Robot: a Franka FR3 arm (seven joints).
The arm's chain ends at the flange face. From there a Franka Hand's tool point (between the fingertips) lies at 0.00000 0.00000 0.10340 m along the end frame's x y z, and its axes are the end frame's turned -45 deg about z.
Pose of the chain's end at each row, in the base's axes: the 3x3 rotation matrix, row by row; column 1 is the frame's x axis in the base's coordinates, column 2 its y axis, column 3 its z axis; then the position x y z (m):
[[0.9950 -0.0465 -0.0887], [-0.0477 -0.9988 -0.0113], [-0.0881 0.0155 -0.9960]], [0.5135 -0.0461 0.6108]
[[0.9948 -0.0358 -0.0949], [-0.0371 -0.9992 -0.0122], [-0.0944 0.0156 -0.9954]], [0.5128 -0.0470 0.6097]
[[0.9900 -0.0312 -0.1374], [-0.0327 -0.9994 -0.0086], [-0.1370 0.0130 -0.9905]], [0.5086 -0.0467 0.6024]
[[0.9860 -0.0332 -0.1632], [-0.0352 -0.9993 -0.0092], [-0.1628 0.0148 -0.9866]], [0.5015 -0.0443 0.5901]
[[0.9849 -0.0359 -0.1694], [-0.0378 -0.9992 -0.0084], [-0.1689 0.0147 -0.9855]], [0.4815 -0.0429 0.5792]
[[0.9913 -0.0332 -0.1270], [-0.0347 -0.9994 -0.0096], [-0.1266 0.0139 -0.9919]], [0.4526 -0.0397 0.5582]
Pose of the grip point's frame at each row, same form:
[[0.7365 0.6707 -0.0887], [0.6725 -0.7400 -0.0113], [-0.0733 -0.0513 -0.9960]], [0.5043 -0.0473 0.5078]
[[0.7287 0.6781 -0.0949], [0.6803 -0.7328 -0.0122], [-0.0778 -0.0557 -0.9954]], [0.5030 -0.0483 0.5068]
[[0.7221 0.6780 -0.1374], [0.6836 -0.7298 -0.0086], [-0.1061 -0.0877 -0.9905]], [0.4944 -0.0476 0.5000]
[[0.7207 0.6737 -0.1632], [0.6817 -0.7315 -0.0092], [-0.1256 -0.1047 -0.9866]], [0.4846 -0.0453 0.4881]
[[0.7218 0.6710 -0.1694], [0.6798 -0.7333 -0.0084], [-0.1298 -0.1090 -0.9855]], [0.4640 -0.0438 0.4773]
[[0.7244 0.6775 -0.1270], [0.6821 -0.7312 -0.0096], [-0.0993 -0.0797 -0.9919]], [0.4395 -0.0407 0.4556]

